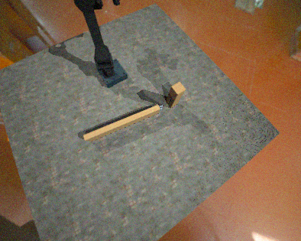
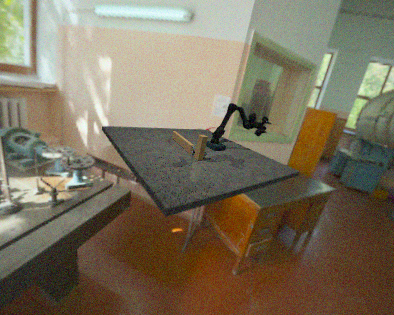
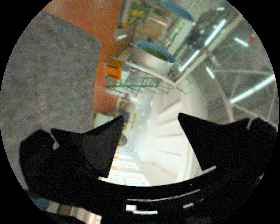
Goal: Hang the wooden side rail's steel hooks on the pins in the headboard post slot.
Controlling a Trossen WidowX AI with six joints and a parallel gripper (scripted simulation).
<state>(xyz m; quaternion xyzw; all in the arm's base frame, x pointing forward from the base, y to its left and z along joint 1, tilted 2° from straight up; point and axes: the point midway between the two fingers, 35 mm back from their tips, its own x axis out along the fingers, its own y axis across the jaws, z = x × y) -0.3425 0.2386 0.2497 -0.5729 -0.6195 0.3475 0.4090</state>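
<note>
Right now the headboard post is 66 cm ahead of my gripper tip, 21 cm below it and 2 cm to the right of it.
</note>
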